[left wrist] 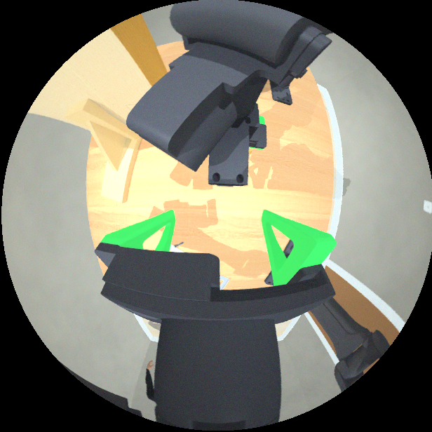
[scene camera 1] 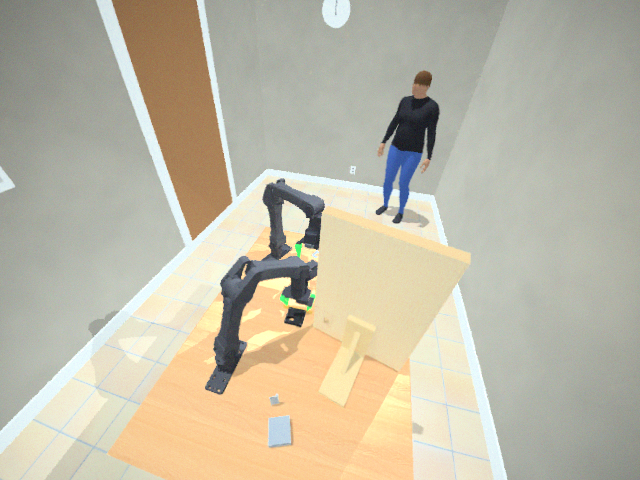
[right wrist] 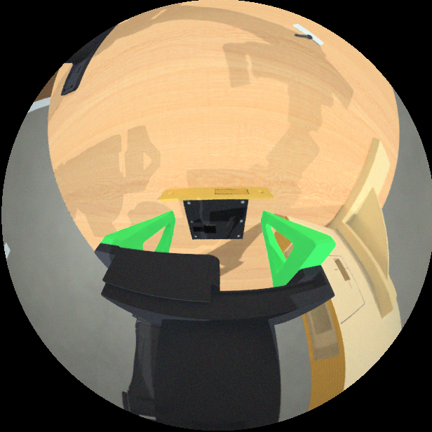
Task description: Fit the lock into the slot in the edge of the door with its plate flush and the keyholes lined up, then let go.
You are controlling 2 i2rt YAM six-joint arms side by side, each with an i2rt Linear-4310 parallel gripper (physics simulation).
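Frame: origin at the left arm's base, x ahead, y left, z up, level; metres.
Where they show: right gripper, between the fingertips: [scene camera 1: 297,306]; left arm's base, origin of its link: [scene camera 1: 276,255]; right arm's base, origin of its link: [scene camera 1: 227,364].
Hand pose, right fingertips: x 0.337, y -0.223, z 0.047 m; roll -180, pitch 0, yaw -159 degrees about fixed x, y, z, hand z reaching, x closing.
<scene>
Each offset is from my right fingertips to the top centre of the thing.
The lock lies on the table, its black body {dx +0.008, dy -0.027, dz -0.021 m} [scene camera 1: 295,318] [right wrist: 216,220] nearest the right gripper and its brass plate [right wrist: 200,193] standing on edge; the right arm hides it in the left wrist view. The door {dx +0.289, dy +0.020, dz +0.554 m} [scene camera 1: 387,289] [left wrist: 75,65] [right wrist: 372,330] stands upright, with the slot [right wrist: 322,330] in its brown edge and a keyhole [right wrist: 342,269] in its face. My right gripper [scene camera 1: 298,302] [right wrist: 217,215] is open and empty above the lock, its fingers toward either side of the black body. My left gripper [left wrist: 218,214] is open and empty, high above the table beyond the door's edge.
A wooden stand [scene camera 1: 357,335] [left wrist: 112,155] [right wrist: 367,200] braces the door. A grey block {dx +0.235, dy -0.383, dz -0.011 m} [scene camera 1: 279,430] and a small grey bracket {dx +0.167, dy -0.330, dz +0.029 m} [scene camera 1: 274,399] lie at the table's near end. A white plate with a dark handle [right wrist: 308,35] lies farther off. A person [scene camera 1: 413,124] stands behind.
</scene>
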